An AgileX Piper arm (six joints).
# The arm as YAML. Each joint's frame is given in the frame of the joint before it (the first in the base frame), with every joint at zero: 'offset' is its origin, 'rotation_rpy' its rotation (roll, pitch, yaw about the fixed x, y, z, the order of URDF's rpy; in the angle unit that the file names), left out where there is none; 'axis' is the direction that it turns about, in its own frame. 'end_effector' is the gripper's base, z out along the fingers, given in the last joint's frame.
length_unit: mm
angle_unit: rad
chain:
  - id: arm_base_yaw
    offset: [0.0, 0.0, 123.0]
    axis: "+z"
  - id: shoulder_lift
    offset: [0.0, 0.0, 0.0]
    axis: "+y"
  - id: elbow
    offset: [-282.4, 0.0, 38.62]
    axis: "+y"
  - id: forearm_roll
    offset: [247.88, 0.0, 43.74]
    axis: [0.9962, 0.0, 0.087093]
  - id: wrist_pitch
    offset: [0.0, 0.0, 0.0]
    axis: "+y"
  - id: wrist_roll
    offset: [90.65, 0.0, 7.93]
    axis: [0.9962, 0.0, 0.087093]
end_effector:
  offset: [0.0, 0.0, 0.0]
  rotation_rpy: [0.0, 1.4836, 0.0]
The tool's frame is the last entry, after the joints.
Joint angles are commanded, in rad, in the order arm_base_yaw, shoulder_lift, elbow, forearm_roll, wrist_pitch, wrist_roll. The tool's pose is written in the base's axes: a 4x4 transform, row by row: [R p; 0 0 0 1], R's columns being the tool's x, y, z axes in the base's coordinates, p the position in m. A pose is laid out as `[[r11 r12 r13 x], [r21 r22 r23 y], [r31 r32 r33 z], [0 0 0 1]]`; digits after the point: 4 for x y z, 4 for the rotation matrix.
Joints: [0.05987, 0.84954, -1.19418, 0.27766, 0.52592, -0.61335]
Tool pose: [[-0.0006 -0.2108 0.9775 0.1499], [-0.3604 0.9119 0.1964 0.0215], [-0.9328 -0.3522 -0.0765 0.4785], [0 0 0 1]]
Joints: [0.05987, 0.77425, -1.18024, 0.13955, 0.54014, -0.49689]
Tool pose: [[0.0087 -0.1375 0.9905 0.1256], [-0.3673 0.9208 0.1310 0.0141], [-0.9300 -0.3650 -0.0425 0.4823], [0 0 0 1]]
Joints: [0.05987, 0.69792, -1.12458, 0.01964, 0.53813, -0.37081]
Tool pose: [[0.0016 -0.0739 0.9973 0.1067], [-0.3471 0.9352 0.0699 0.0073], [-0.9378 -0.3463 -0.0242 0.4743], [0 0 0 1]]
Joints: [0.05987, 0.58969, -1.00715, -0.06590, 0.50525, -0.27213]
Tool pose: [[0.0094 -0.0264 0.9996 0.0866], [-0.3237 0.9457 0.0280 0.0023], [-0.9461 -0.3239 0.0003 0.4527], [0 0 0 1]]
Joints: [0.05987, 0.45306, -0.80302, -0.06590, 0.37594, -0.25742]
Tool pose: [[0.0699 -0.0146 0.9974 0.0717], [-0.3096 0.9502 0.0356 0.0021], [-0.9483 -0.3113 0.0619 0.4131], [0 0 0 1]]
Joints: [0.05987, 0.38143, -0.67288, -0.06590, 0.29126, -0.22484]
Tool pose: [[0.0958 -0.0144 0.9953 0.0677], [-0.2787 0.9595 0.0407 0.0023], [-0.9556 -0.2813 0.0879 0.3851], [0 0 0 1]]
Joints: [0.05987, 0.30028, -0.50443, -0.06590, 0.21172, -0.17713]
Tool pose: [[0.0885 -0.0256 0.9957 0.0662], [-0.2343 0.9711 0.0458 0.0027], [-0.9681 -0.2374 0.0800 0.3438], [0 0 0 1]]
